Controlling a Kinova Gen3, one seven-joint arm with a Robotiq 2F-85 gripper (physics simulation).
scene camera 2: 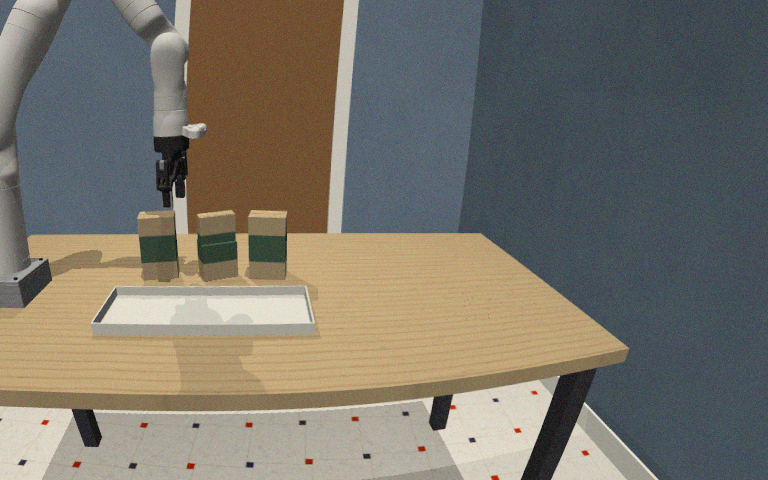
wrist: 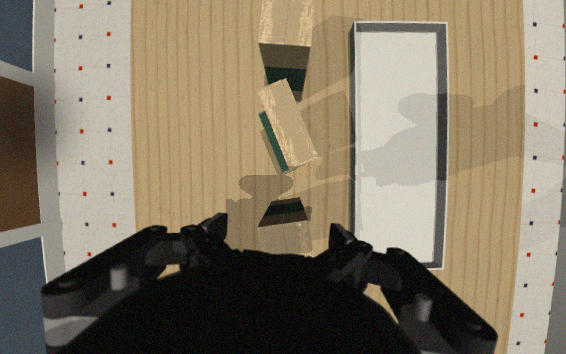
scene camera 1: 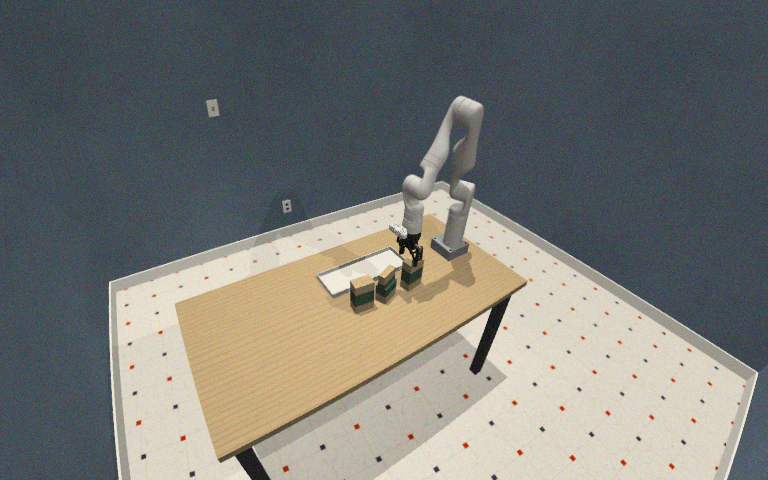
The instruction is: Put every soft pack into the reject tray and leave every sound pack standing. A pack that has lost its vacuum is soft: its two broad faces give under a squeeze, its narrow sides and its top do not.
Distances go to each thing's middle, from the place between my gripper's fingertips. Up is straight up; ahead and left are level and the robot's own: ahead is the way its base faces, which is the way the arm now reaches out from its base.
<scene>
Now: hand 50 mm short of the white reject tray [scene camera 2: 129, 310], 200 mm to the left of it and 150 mm above it.
</scene>
